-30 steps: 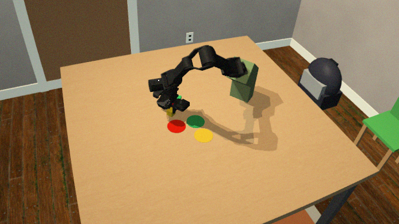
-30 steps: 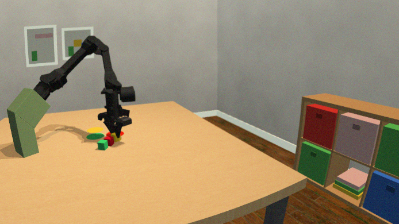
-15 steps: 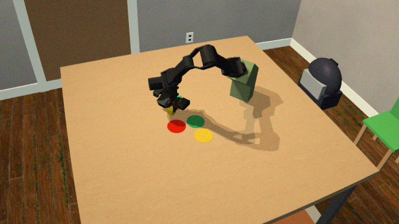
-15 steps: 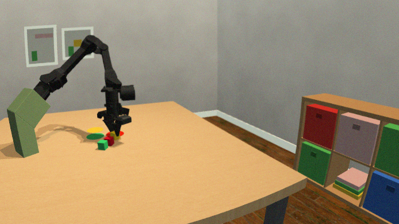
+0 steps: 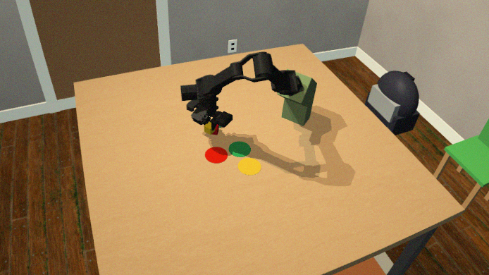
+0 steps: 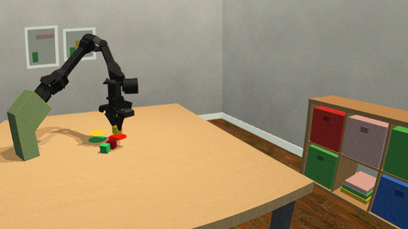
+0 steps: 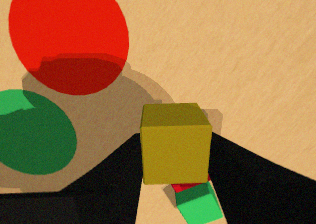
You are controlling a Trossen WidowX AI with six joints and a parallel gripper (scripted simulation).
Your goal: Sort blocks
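Right now my hand is 16 cm past the yellow circle, 14 cm to the right of it and 10 cm above it. Also, from my hand: red block: 8 cm below, 5 cm to the right, 2 cm behind; green block: 9 cm to the right, 8 cm below, 3 cm behind; yellow block: 3 cm below.
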